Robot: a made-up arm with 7 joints.
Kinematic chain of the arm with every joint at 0, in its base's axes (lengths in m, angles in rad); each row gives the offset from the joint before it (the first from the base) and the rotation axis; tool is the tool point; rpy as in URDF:
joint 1: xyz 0 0 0.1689 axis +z
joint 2: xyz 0 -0.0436 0.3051 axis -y
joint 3: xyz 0 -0.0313 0.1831 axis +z
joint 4: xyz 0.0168 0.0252 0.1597 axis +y
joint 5: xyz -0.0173 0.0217 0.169 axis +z
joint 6: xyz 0 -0.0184 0.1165 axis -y
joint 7: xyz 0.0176 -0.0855 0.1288 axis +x
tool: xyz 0 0 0 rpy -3.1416 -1.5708 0
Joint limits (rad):
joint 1: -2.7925..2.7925
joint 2: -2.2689..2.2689
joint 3: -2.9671..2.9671
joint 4: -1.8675..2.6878
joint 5: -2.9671..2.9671
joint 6: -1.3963..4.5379
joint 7: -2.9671..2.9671
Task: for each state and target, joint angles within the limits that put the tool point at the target. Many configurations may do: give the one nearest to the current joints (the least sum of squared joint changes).
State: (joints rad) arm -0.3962 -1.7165 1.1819 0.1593 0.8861 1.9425 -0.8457
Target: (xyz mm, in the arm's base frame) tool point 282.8 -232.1 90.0
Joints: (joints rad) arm -0.6884 -2.1100 1.0971 0.4879 1.0467 2.3990 -0.8457
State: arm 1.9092 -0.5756 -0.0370 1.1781 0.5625 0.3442 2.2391
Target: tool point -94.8 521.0 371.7
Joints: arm 1.9326 -0.8098 0.0522 1.5718 0.6580 0.2378 2.2391
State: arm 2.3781 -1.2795 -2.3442 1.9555 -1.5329 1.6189 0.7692
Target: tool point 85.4 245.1 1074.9
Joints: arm 2.4312 -0.7221 -2.9671 1.5488 -1.1085 1.3018 0.7692
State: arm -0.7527 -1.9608 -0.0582 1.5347 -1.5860 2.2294 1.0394
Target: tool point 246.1 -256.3 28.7
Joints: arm -0.8868 -2.0101 -0.2058 1.4194 -1.4597 2.1318 1.0394
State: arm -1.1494 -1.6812 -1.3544 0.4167 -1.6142 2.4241 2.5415
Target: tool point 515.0 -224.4 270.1
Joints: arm -0.4585 -1.7038 -1.2224 0.2407 -1.5448 2.2607 2.5415
